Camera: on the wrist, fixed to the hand. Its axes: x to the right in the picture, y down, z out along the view.
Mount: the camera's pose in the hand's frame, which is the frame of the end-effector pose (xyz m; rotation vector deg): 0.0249 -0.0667 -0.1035 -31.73 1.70 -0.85
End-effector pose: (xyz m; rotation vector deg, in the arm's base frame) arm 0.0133 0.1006 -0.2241 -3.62 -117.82 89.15
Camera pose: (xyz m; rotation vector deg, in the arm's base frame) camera 0.0581 0.1782 -0.1361 -15.60 -137.20 53.21
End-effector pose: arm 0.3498 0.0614 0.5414 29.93 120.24 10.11
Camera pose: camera 0.2324 0.0200 0.5581 9.69 112.64 42.02
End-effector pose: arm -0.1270 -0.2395 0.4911 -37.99 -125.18 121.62
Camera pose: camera -0.1367 -0.1323 0.5558 37.54 152.05 -81.20
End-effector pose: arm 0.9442 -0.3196 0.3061 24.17 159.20 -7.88
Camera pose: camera 0.8700 -0.3616 0.3984 14.75 154.17 35.71
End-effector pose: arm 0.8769 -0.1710 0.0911 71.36 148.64 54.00
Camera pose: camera 0.7796 -0.2342 0.1393 60.46 121.62 88.28
